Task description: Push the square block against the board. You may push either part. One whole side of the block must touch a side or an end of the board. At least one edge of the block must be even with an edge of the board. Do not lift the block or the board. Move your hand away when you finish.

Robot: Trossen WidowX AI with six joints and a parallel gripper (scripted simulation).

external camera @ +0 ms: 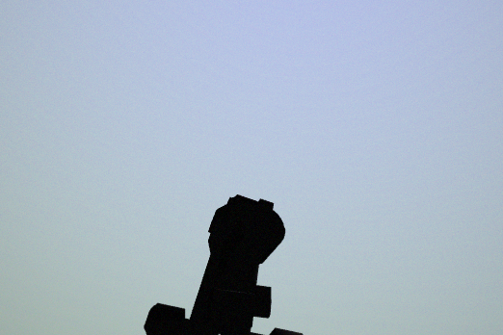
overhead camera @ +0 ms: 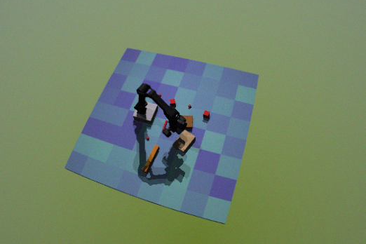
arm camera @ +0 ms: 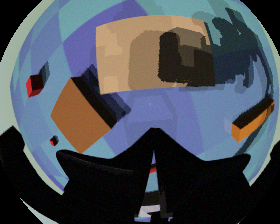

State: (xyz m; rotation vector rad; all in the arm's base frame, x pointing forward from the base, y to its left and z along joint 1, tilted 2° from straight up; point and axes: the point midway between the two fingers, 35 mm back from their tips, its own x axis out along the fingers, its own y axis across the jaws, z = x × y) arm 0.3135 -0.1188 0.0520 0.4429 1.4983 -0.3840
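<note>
My gripper tip is now 50 mm short of the dark brown square block, 120 mm to the right of it and 50 mm above it. The rest, counted from my gripper tip: thin red stick: 110 mm behind, 60 mm to the left, 60 mm below; then tan block: 70 mm ahead, 40 mm to the right, 50 mm below; then long orange board: 130 mm behind, 240 mm to the right, 50 mm below.
</note>
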